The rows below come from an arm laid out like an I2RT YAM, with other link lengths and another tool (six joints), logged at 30 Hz.
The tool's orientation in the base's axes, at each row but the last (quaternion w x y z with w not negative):
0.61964 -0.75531 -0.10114 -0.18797
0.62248 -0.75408 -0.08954 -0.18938
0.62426 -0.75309 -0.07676 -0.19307
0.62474 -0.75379 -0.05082 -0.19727
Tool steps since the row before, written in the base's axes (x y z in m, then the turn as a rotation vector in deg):
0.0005 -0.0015 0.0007 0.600 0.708 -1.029
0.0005 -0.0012 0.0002 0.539 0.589 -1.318
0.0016 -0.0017 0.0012 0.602 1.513 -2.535
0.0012 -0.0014 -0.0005 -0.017 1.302 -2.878
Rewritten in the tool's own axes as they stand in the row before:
0.0009 -0.0001 -0.0015 0.067 1.006 0.951
0.0007 0.0003 -0.0011 -0.091 1.269 0.869
0.0021 -0.0002 -0.0015 -0.620 2.207 1.955
0.0012 0.0011 -0.0010 -1.275 2.369 1.656

